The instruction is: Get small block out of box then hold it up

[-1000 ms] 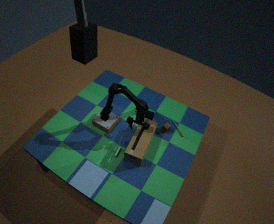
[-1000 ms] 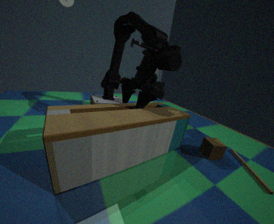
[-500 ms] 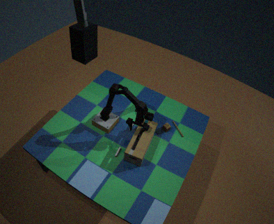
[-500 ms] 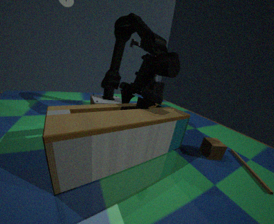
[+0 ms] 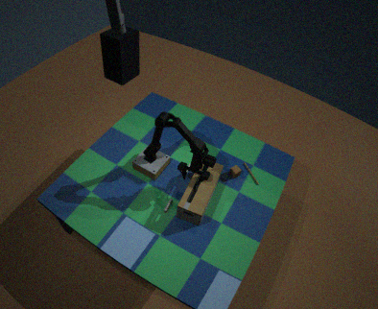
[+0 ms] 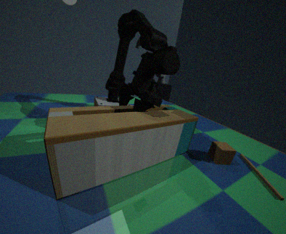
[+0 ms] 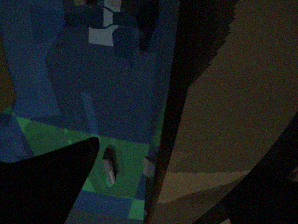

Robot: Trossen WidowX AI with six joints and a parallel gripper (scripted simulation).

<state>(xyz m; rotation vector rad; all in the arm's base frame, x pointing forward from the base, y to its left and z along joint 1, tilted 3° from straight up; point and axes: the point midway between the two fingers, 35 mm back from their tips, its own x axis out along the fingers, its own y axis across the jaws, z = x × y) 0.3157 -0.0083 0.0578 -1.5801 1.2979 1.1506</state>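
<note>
Now: gripper tip 30 mm short of the box, 10 mm to the left of it and 30 mm above it. The rest, counted from my gripper tip: brown block: 170 mm ahead, 280 mm to the left, 60 mm below; then dark object: 50 mm ahead, 10 mm to the right.
</note>
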